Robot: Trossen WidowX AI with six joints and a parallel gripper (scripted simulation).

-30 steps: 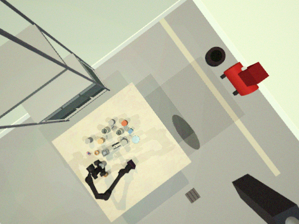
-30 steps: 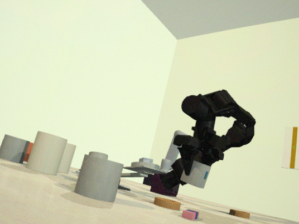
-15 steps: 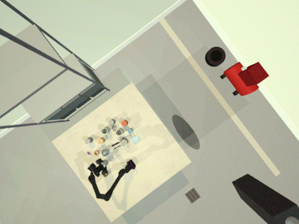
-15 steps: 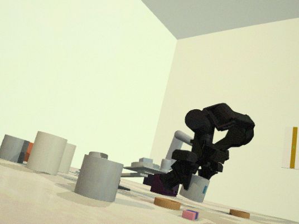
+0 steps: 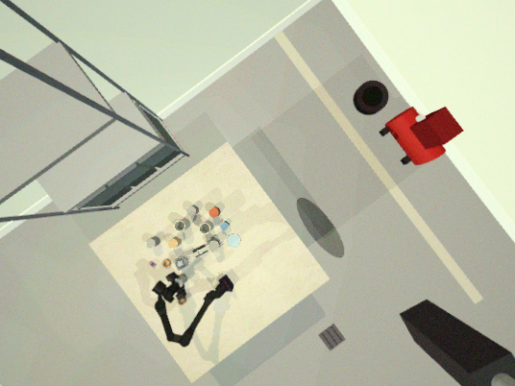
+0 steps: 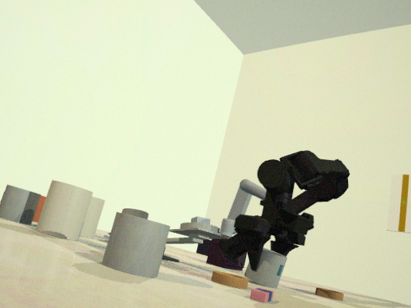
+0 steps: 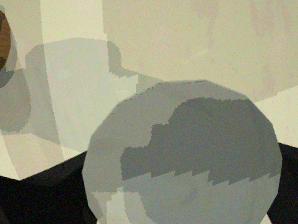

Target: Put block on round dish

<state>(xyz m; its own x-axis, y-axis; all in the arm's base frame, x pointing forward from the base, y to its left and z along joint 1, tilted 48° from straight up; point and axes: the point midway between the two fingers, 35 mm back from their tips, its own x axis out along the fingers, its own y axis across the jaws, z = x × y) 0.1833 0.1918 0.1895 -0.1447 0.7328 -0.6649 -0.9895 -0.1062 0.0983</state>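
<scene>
The pale block lies 12 cm ahead of my gripper tip, 9 cm to the right of it and 6 cm above it. From my gripper tip the other things lie so: balance beam: 21 cm to the right, 12 cm ahead, 1 cm above; then balance: 21 cm to the right, 12 cm ahead; then pink-and-blue block: 20 cm ahead, 15 cm to the left, 2 cm below.
</scene>
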